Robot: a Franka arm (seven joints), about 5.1 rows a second.
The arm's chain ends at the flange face. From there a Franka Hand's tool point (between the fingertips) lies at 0.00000 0.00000 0.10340 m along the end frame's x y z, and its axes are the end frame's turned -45 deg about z.
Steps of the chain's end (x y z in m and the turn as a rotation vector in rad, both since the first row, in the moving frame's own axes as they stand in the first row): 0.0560 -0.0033 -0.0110 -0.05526 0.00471 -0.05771; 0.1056 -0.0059 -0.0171 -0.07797 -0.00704 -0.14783; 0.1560 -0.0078 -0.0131 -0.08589 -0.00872 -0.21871
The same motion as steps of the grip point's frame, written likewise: 0.0384 0.0418 -0.0112 -0.04241 -0.03574 -0.05771; 0.0730 0.0761 -0.0174 -0.05016 -0.06011 -0.14783; 0.1096 0.1111 -0.0135 -0.05457 -0.06690 -0.21871
